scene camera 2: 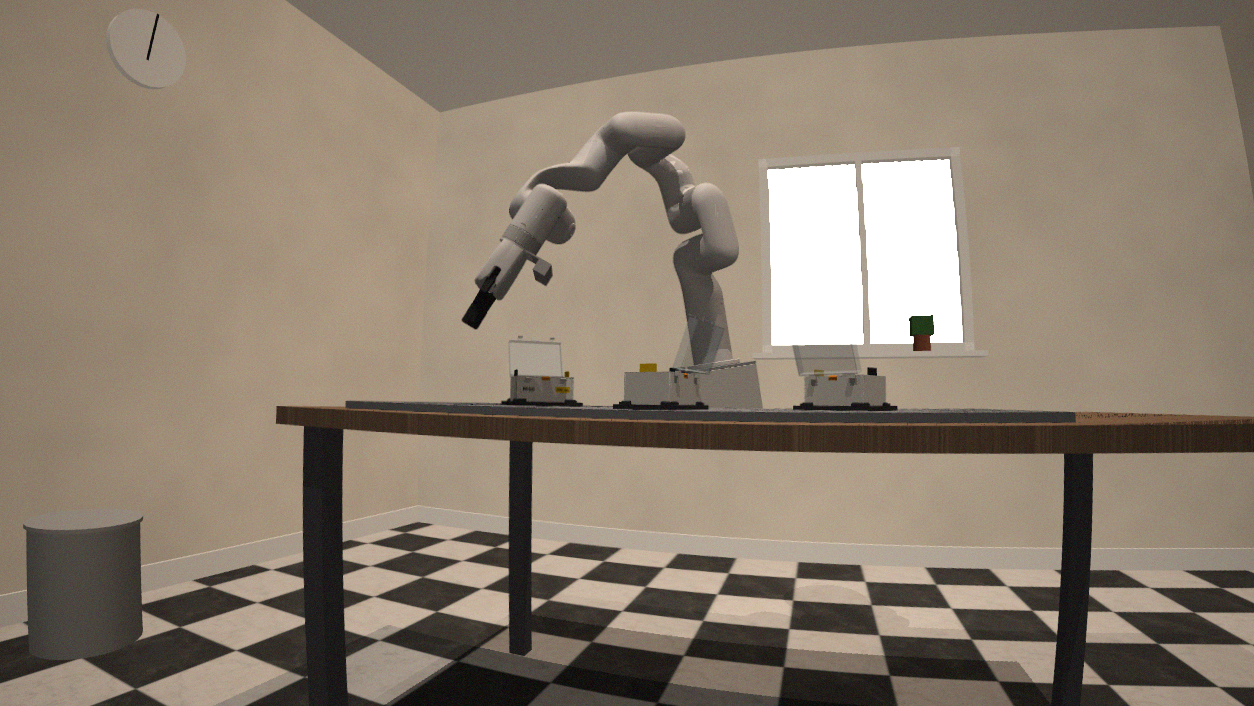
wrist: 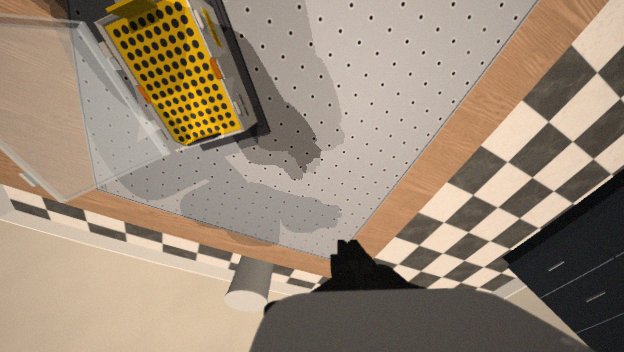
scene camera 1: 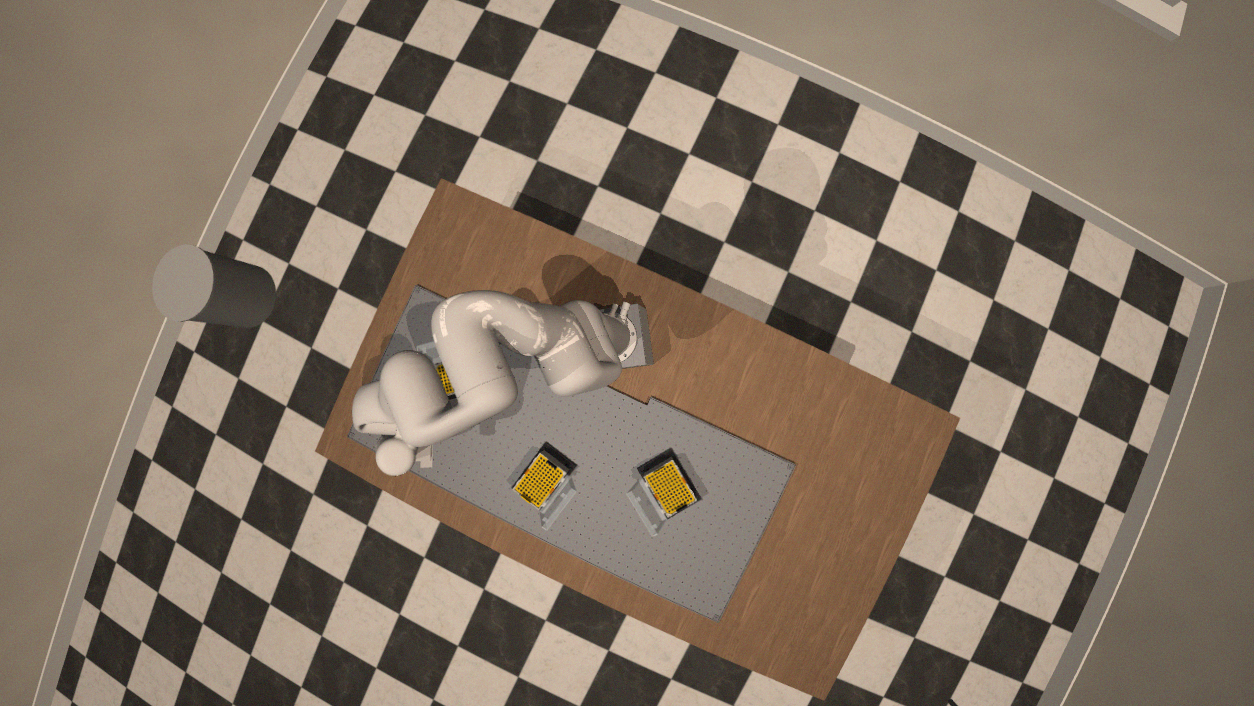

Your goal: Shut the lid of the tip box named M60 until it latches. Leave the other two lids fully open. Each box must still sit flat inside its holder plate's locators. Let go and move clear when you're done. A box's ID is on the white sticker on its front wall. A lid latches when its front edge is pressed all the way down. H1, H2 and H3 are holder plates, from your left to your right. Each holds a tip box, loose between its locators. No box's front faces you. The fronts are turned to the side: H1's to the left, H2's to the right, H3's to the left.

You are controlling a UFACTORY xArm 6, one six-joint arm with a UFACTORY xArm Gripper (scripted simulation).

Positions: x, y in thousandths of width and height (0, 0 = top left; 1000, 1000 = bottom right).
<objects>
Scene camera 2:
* my gripper: 374, 461
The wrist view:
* my gripper: 555, 729
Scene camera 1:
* tip box: 452, 692
</objects>
